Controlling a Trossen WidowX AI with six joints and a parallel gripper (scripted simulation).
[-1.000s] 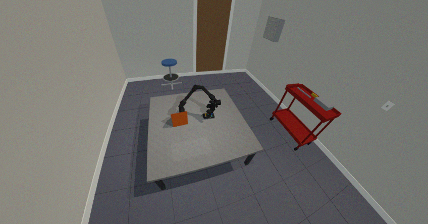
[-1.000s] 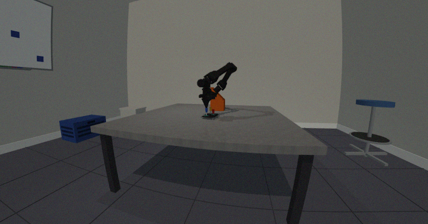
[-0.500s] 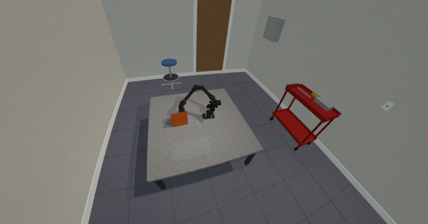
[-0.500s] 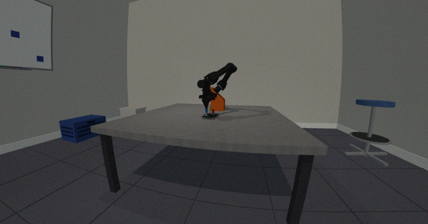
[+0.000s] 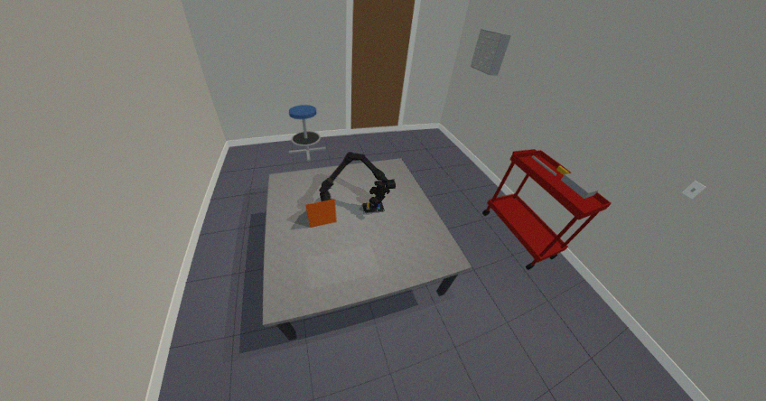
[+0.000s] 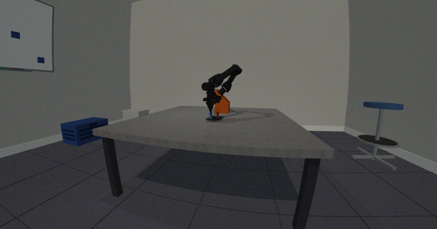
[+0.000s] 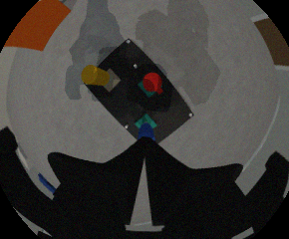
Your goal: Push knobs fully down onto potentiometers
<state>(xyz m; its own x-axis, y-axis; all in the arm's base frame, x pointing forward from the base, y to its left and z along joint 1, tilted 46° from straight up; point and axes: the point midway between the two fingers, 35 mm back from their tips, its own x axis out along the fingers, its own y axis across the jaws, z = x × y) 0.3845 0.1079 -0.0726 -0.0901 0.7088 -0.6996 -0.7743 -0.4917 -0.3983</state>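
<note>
Now: the blue knob 2 cm below my gripper tip. The rest, counted from my gripper tip: red knob 4 cm behind, 5 cm to the left, 2 cm below.
</note>
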